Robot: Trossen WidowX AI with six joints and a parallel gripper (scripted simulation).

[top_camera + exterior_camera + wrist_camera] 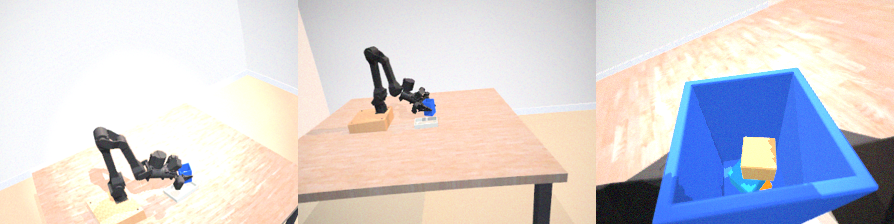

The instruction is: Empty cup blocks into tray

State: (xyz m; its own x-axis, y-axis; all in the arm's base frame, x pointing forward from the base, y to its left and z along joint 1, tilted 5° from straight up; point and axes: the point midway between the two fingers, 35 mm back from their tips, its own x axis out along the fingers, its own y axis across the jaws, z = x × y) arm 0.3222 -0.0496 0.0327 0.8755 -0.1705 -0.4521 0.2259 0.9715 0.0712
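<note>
The yellow block lies 3 cm behind my gripper tip and 1 cm above it. The rest, counted from my gripper tip: blue cup (3 cm behind, 1 cm to the left, 2 cm below); cyan block (3 cm behind, 1 cm to the left, 1 cm below); orange block (3 cm behind, 1 cm to the left, 3 cm below).
</note>
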